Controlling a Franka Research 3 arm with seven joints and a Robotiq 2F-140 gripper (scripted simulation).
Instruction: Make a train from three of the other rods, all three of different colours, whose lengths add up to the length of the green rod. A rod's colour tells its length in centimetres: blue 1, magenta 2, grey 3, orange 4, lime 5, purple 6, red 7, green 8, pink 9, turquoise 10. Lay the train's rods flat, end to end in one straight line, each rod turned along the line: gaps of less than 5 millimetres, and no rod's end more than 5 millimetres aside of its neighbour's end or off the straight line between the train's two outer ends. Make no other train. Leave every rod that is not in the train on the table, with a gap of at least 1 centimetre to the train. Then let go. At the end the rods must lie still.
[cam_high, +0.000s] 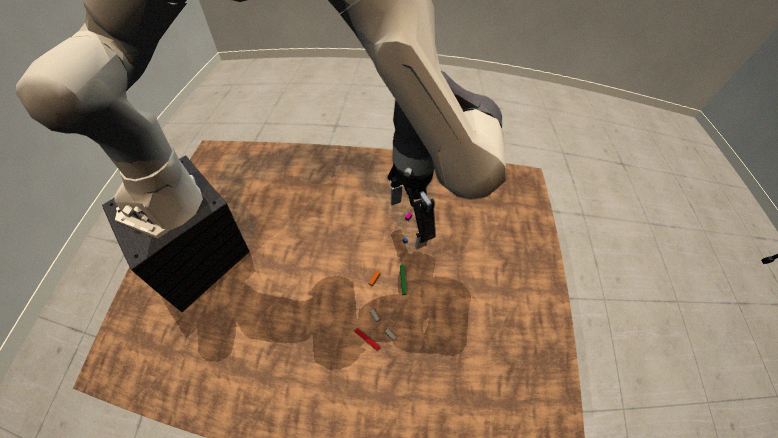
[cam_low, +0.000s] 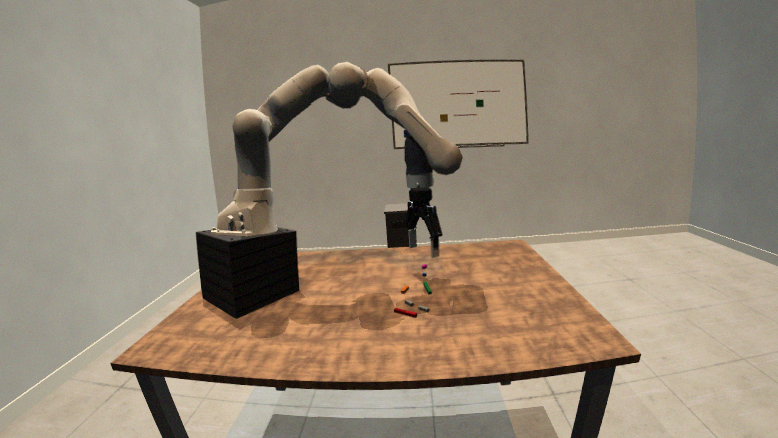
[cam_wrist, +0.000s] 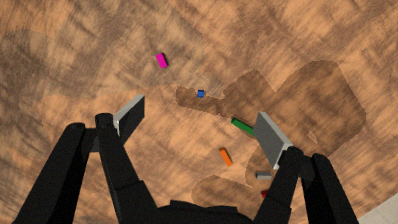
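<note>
Now: the blue rod 100 mm below my hand. From my hand the other things lie so: magenta rod: 100 mm below, 80 mm to the left, 10 mm ahead; green rod: 110 mm to the right, 100 mm below; orange rod: 110 mm to the right, 100 mm below, 70 mm behind.
</note>
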